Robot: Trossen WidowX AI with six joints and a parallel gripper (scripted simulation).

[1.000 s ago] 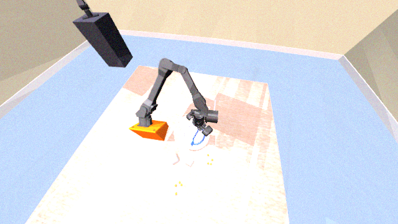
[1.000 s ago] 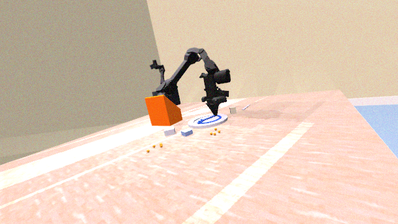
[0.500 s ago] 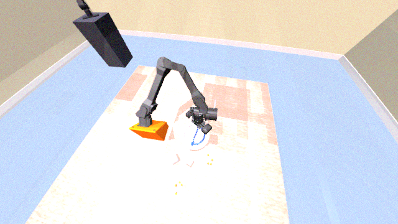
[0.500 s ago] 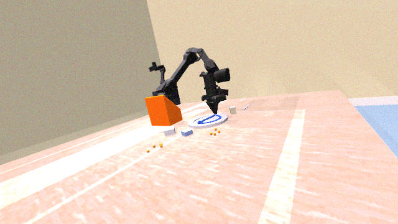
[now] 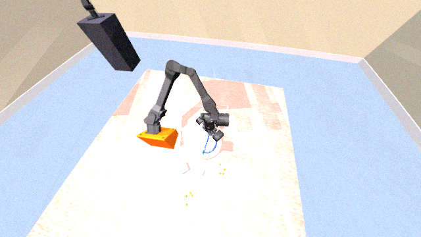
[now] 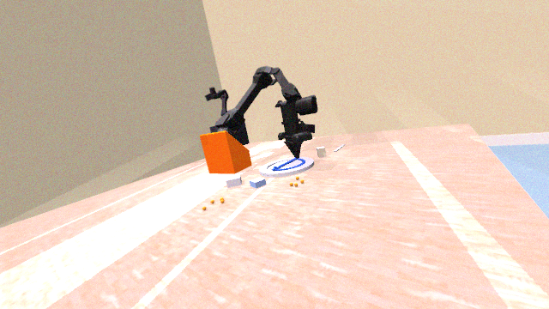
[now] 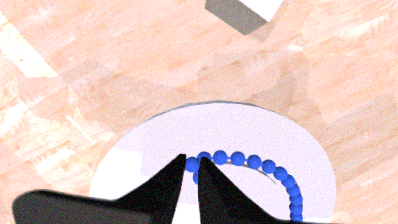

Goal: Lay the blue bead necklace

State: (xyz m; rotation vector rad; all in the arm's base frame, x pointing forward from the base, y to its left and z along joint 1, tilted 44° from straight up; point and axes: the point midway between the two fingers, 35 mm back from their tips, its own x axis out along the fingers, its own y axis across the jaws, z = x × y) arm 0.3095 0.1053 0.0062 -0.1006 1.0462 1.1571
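The round white bead board is 60 mm to the right of my gripper tip, 10 mm below it and 10 mm behind it. Also, from my gripper tip: white stick: 190 mm to the left, 110 mm ahead, 10 mm below; then light blue cube: 230 mm to the right, 20 mm behind, 10 mm below; then beige cube: 70 mm to the left, 70 mm ahead.
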